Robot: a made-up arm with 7 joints. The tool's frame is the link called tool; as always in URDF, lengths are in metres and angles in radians. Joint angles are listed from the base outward.
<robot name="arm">
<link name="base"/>
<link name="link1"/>
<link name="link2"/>
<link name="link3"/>
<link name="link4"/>
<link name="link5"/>
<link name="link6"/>
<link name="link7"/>
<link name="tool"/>
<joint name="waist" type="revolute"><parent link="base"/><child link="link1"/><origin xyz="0.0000 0.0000 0.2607"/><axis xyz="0 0 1"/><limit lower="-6.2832" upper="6.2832"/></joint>
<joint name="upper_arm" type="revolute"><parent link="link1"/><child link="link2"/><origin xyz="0.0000 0.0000 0.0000"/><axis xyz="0 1 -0.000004"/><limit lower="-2.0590" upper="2.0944"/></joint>
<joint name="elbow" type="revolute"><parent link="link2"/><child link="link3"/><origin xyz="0.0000 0.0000 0.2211"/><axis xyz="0 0 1"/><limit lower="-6.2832" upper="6.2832"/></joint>
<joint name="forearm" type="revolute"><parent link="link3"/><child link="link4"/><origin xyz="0.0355 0.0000 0.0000"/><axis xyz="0 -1 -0.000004"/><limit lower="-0.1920" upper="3.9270"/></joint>
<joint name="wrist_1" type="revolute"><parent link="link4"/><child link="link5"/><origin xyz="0.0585 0.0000 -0.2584"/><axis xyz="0 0.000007 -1"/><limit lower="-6.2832" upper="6.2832"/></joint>
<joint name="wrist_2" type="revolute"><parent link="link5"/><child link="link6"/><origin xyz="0.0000 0.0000 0.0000"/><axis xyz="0 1 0.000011"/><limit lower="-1.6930" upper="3.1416"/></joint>
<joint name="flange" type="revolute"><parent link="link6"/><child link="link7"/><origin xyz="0.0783 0.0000 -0.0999"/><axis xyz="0 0.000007 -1"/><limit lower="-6.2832" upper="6.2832"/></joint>
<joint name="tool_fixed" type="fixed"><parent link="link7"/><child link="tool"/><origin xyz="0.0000 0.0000 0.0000" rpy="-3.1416 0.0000 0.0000"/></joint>
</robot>
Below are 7 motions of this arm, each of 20 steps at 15 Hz.
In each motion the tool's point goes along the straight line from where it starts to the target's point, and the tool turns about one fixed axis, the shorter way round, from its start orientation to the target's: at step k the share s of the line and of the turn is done. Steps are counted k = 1, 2, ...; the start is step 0. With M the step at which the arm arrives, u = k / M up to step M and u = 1 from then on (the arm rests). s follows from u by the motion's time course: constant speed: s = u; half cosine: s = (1 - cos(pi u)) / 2; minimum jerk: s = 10 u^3 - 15 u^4 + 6 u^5.
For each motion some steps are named. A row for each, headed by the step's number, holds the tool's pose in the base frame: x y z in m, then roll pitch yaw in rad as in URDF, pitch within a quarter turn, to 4 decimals.
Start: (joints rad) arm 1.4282 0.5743 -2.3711 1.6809 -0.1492 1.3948 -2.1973
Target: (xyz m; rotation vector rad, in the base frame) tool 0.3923 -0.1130 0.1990 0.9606 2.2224 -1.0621
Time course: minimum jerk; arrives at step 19
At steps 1, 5, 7, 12, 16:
1: 0.2433 -0.1502 0.6137 2.8399 0.8485 1.1525
5: 0.2607 -0.1459 0.5653 2.9495 0.8870 1.3167
7: 0.2826 -0.1404 0.5045 3.1057 0.9174 1.5407
12: 0.3528 -0.1229 0.3088 -2.6670 0.8601 2.2691
16: 0.3877 -0.1141 0.2117 -2.4854 0.7576 2.5628

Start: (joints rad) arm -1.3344 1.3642 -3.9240 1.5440 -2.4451 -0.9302 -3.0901
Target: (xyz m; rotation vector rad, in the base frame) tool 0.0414 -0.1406 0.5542 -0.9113 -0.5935 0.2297
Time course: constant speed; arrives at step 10
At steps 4, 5, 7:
4: 0.1186 -0.1044 0.5540 -0.9128 -0.3896 0.1114
5: 0.1057 -0.1104 0.5541 -0.9338 -0.3935 0.1732
7: 0.0800 -0.1225 0.5541 -0.9763 -0.3975 0.2971

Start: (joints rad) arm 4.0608 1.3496 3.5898 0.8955 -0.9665 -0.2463 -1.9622
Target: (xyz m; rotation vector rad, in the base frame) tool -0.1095 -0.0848 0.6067 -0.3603 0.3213 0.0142
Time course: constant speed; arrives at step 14
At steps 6, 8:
6: -0.1651 0.0299 0.5877 -0.5723 0.5908 0.4566
8: -0.1512 0.0012 0.5924 -0.5343 0.5142 0.3299

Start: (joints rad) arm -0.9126 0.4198 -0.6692 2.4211 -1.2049 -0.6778 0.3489
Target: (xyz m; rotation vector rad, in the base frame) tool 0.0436 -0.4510 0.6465 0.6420 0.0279 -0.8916
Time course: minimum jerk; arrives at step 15
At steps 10, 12, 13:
10: 0.0827 -0.4191 0.6462 0.7247 0.3126 -0.4419
12: 0.0544 -0.4422 0.6464 0.6033 0.2989 -0.7310
13: 0.0472 -0.4481 0.6465 0.5736 0.2901 -0.8039

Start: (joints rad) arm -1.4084 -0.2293 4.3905 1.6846 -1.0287 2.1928 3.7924
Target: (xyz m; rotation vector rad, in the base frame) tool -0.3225 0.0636 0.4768 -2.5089 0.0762 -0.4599
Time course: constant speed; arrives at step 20
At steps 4, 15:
4: -0.2929 0.1762 0.4582 -2.2285 0.0352 -0.8782
15: -0.3133 0.0988 0.4710 -2.3978 -0.2276 -0.4020

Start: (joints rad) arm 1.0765 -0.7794 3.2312 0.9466 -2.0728 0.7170 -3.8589
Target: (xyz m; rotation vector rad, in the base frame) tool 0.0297 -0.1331 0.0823 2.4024 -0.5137 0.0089
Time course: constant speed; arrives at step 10
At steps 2, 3, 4, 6, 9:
2: -0.0896 -0.2522 0.0358 2.5902 -0.6175 -1.8446
3: -0.0747 -0.2373 0.0416 2.5288 -0.5742 -1.6357
4: -0.0598 -0.2224 0.0475 2.4808 -0.5215 -1.4362
6: -0.0300 -0.1926 0.0591 2.4264 -0.3977 -1.0628
9: 0.0148 -0.1480 0.0765 2.4413 -0.2000 -0.5424

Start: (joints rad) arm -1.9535 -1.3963 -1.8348 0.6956 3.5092 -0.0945 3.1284
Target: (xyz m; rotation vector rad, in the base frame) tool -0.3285 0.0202 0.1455 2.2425 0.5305 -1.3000
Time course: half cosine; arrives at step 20
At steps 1, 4, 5, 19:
1: -0.2461 0.0384 0.2169 -1.8631 0.4595 2.0088
4: -0.2535 0.0367 0.2105 -1.9073 0.5660 1.9564
5: -0.2577 0.0358 0.2068 -1.9370 0.6258 1.9222
19: -0.3280 0.0203 0.1459 2.6821 1.0762 0.1943

